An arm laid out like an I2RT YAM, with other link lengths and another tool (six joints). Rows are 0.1 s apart.
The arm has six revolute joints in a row. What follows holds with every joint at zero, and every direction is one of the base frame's. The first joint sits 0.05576 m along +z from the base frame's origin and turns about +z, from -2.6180 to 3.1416 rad. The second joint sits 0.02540 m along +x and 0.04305 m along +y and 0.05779 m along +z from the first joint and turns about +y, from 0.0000 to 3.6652 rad. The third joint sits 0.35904 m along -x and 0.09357 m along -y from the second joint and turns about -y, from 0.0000 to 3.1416 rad. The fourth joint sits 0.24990 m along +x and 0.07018 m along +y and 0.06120 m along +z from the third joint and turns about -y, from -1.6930 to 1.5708 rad. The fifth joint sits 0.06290 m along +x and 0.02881 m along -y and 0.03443 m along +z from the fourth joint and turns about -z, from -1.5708 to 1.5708 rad. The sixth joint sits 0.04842 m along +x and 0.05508 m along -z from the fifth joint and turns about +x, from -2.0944 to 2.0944 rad. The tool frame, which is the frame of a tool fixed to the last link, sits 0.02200 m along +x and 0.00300 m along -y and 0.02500 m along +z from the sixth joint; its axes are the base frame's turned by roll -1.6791, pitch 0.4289 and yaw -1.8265 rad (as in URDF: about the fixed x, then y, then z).
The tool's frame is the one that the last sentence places.
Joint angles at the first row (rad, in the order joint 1, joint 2, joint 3, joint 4, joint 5, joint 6):
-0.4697, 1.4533, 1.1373, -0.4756, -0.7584, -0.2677
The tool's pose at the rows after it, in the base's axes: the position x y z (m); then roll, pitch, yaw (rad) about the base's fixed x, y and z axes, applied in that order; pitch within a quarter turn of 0, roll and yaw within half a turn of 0:
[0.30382 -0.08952 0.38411 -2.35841 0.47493 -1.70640]
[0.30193 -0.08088 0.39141 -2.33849 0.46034 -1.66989]
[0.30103 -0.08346 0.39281 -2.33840 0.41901 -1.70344]
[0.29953 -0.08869 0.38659 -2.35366 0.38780 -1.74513]
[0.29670 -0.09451 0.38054 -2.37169 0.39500 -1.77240]
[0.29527 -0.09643 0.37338 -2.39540 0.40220 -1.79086]
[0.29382 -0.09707 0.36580 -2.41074 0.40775 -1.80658]
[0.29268 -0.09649 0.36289 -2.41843 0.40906 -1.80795]
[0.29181 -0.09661 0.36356 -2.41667 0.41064 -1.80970]
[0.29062 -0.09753 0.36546 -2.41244 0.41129 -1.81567]
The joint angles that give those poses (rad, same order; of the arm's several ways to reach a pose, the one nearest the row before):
-0.4217, 1.4305, 1.1519, -0.5030, -0.7651, -0.2891
-0.3991, 1.4160, 1.1648, -0.5186, -0.7624, -0.3026
-0.4004, 1.4101, 1.1704, -0.5240, -0.7116, -0.3109
-0.4116, 1.4098, 1.1550, -0.5206, -0.6705, -0.3202
-0.4328, 1.4111, 1.1376, -0.5185, -0.6734, -0.3182
-0.4402, 1.4141, 1.1188, -0.5174, -0.6736, -0.3146
-0.4431, 1.4138, 1.0928, -0.5013, -0.6707, -0.3061
-0.4433, 1.4128, 1.0831, -0.5010, -0.6719, -0.3080
-0.4449, 1.4097, 1.0824, -0.5006, -0.6727, -0.3056
-0.4487, 1.4051, 1.0845, -0.5007, -0.6711, -0.3008

